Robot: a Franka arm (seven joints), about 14 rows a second.
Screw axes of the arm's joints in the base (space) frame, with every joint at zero. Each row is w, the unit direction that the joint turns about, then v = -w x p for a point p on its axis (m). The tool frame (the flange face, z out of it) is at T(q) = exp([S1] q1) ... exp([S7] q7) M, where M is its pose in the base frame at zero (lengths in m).
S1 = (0, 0, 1, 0, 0, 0)
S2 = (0, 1, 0, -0.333, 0, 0)
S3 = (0, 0, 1, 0, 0, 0)
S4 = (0, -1, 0, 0.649, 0, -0.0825)
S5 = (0, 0, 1, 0, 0, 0)
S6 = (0, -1, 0, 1.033, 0, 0)
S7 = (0, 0, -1, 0, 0.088, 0)
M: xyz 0.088 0 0.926 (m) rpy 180 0 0 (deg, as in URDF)
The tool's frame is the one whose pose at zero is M.
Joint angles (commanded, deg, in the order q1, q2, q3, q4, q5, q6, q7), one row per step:
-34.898 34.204 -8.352 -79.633 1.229 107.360 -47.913
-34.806 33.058 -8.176 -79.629 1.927 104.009 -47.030
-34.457 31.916 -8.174 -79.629 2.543 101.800 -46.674
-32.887 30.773 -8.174 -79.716 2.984 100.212 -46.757
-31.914 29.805 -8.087 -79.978 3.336 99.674 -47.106
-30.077 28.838 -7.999 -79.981 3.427 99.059 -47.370
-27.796 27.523 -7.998 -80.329 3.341 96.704 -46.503
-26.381 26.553 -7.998 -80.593 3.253 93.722 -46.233
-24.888 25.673 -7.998 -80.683 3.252 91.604 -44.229
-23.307 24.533 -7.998 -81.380 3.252 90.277 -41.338
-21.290 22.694 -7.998 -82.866 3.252 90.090 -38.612
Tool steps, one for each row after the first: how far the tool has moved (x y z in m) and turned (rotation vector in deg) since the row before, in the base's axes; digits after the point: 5 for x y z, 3 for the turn. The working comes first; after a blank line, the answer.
Tool pose at each row, in the base's axes (x y z in m, rotation vector in deg; the steps are taken from these numbers as rounded here):
0.52824 -0.46800 0.35530 -177.630 -8.390 10.663
0.52514 -0.46039 0.36479 -175.470 -6.782 12.002
0.52446 -0.45306 0.37582 -174.223 -6.361 12.328
0.53351 -0.43521 0.38690 -173.431 -8.608 12.362
0.53929 -0.42337 0.39564 -173.149 -10.550 11.692
0.55117 -0.40369 0.40630 -173.093 -13.826 11.187
0.56019 -0.37740 0.41625 -172.004 -15.874 12.877
0.56197 -0.35903 0.42213 -170.239 -17.427 15.488
0.56573 -0.34107 0.42935 -169.540 -16.591 17.245
0.56886 -0.32237 0.43556 -169.377 -14.584 18.657
0.57257 -0.29941 0.44450 -169.852 -13.491 18.843

-0.00310 0.00761 0.00949 2.027 1.069 -1.089
-0.00068 0.00733 0.01103 1.206 0.325 -0.318
0.00905 0.01785 0.01108 0.795 0.016 1.444
0.00578 0.01184 0.00874 0.334 -0.481 1.243
0.01188 0.01968 0.01066 0.032 -0.451 2.136
0.00902 0.02629 0.00995 0.795 1.145 1.410
0.00178 0.01837 0.00588 1.310 1.870 1.135
0.00376 0.01796 0.00722 0.438 1.299 -0.473
0.00313 0.01870 0.00621 -0.033 1.063 -1.260
0.00371 0.02296 0.00894 -0.491 0.113 -0.695

